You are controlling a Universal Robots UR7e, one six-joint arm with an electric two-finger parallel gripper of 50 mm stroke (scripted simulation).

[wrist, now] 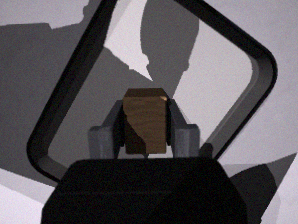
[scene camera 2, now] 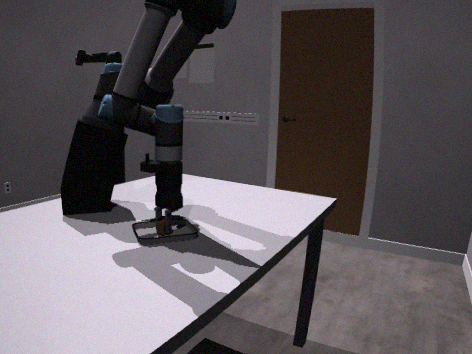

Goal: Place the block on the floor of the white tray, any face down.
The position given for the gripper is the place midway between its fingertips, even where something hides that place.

In view: the gripper (scene camera 2: 163,230) and a brown wooden block (wrist: 144,109).
The gripper is seen too in the wrist view (wrist: 145,113).
